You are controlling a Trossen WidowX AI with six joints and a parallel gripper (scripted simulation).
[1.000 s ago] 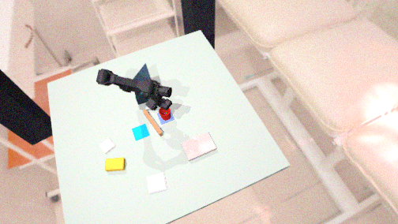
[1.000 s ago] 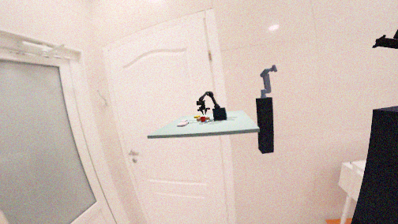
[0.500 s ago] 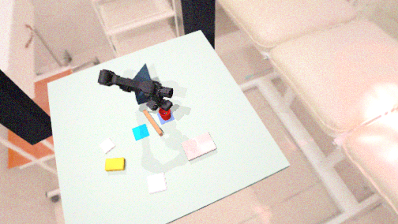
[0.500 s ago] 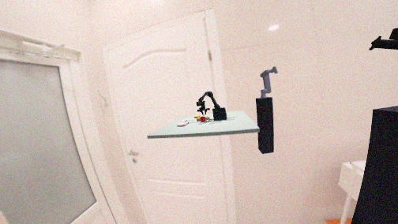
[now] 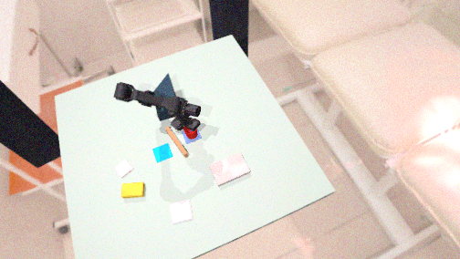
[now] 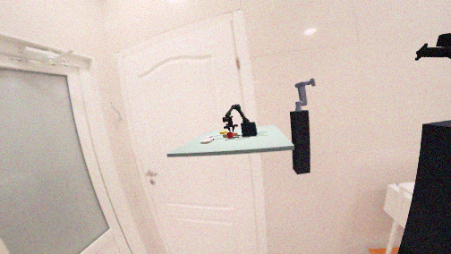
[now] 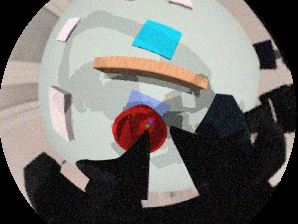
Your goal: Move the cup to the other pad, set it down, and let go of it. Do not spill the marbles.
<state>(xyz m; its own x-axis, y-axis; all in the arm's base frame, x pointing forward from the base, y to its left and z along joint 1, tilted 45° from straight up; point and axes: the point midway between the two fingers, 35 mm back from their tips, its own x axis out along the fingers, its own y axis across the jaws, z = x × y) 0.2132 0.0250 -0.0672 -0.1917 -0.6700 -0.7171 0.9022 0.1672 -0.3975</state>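
Right now my gripper tip is 30 mm short of the red cup, 10 mm to the right of it and 30 mm above it. From my gripper tip the other things lie so: blue pad: 20 mm ahead, 10 mm to the left, 80 mm below; orange bar: 30 mm ahead, 90 mm to the right, 60 mm below; cyan pad: 40 mm ahead, 180 mm to the right, 80 mm below.
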